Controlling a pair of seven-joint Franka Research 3 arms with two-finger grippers.
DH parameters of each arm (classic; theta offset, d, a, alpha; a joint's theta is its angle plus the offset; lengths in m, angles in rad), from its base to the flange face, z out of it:
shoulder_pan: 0 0.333 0 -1.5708
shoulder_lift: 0 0 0 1.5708
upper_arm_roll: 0 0.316 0.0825 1.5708
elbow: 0 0 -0.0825 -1.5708
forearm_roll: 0 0.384 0 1.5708
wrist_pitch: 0 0 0.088 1.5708
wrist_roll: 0 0.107 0 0
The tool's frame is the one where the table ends.
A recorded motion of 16 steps. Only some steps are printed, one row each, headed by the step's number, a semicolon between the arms.
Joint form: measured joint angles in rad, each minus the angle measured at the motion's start. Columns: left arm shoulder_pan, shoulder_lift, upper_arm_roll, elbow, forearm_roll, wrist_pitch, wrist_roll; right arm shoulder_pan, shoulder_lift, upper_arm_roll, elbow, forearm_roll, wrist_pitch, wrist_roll.
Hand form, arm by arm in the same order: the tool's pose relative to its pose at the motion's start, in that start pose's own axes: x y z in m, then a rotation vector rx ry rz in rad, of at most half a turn. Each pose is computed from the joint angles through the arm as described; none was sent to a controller.
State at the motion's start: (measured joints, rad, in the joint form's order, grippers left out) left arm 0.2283 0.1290 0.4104 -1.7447 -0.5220 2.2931 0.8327; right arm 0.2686 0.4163 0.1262 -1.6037 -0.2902 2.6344 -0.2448
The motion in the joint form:
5: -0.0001 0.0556 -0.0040 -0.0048 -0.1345 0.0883 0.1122; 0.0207 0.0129 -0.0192 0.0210 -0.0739 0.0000 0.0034
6: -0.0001 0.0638 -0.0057 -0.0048 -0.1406 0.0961 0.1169; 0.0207 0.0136 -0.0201 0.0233 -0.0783 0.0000 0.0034
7: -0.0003 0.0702 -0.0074 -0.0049 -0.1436 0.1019 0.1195; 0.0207 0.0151 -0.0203 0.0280 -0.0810 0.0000 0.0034
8: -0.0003 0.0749 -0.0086 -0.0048 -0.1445 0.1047 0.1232; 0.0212 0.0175 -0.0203 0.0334 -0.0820 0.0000 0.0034
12: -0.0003 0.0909 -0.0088 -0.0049 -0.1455 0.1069 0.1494; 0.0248 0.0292 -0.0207 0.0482 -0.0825 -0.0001 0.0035
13: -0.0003 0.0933 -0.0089 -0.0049 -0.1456 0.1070 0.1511; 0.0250 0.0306 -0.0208 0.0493 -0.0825 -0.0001 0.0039
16: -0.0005 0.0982 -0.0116 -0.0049 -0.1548 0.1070 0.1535; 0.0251 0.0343 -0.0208 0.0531 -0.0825 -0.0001 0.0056
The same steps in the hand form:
5: -0.0027 -0.0069 0.0285 -0.0050 0.0722 0.0122; 0.0053 -0.0024 0.0016 -0.0421 -0.0036 -0.0659
6: -0.0033 -0.0072 0.0332 -0.0035 0.0722 0.0124; 0.0057 -0.0016 0.0014 -0.0456 -0.0032 -0.0690
7: -0.0038 -0.0070 0.0370 -0.0022 0.0709 0.0131; 0.0068 -0.0008 0.0008 -0.0485 -0.0008 -0.0706
8: -0.0042 -0.0069 0.0398 -0.0017 0.0685 0.0163; 0.0082 -0.0003 0.0005 -0.0501 0.0018 -0.0712
12: -0.0072 -0.0078 0.0494 -0.0020 0.0546 0.0397; 0.0111 -0.0013 0.0029 -0.0499 0.0057 -0.0726
13: -0.0077 -0.0079 0.0508 -0.0023 0.0523 0.0410; 0.0111 -0.0014 0.0034 -0.0497 0.0055 -0.0723
16: -0.0079 -0.0066 0.0545 -0.0088 0.0527 0.0380; 0.0114 -0.0013 0.0046 -0.0495 0.0057 -0.0703

